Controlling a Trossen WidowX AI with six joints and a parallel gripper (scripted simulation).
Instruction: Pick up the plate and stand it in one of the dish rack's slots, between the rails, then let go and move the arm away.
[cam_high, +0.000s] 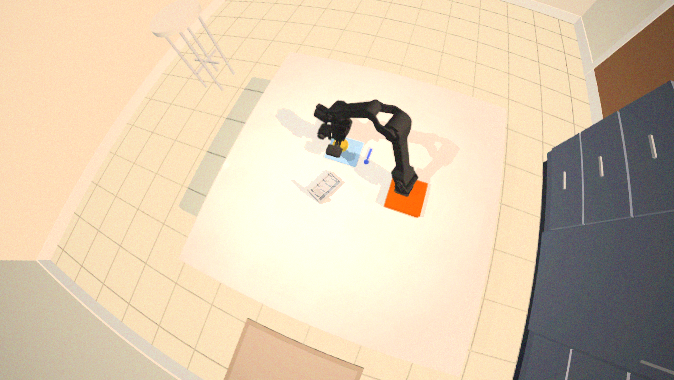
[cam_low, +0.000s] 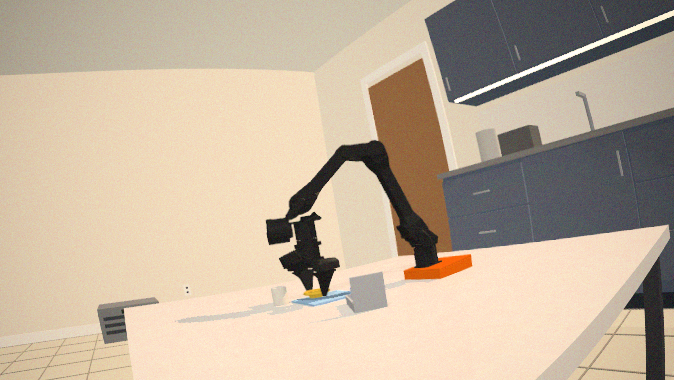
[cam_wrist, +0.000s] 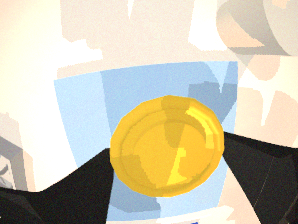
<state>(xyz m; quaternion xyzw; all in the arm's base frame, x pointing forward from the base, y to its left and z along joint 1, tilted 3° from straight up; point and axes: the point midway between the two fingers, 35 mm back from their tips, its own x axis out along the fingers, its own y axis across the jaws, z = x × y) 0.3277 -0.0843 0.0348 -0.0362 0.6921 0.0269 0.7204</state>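
My gripper tip is 20 mm past the light-blue board, 10 mm to the right of it and 10 mm above it. Round my gripper tip: blue spoon: 140 mm behind, 10 mm below; then yellow plate: 10 mm above; then pale cup: 80 mm ahead, 60 mm to the right, 10 mm above.
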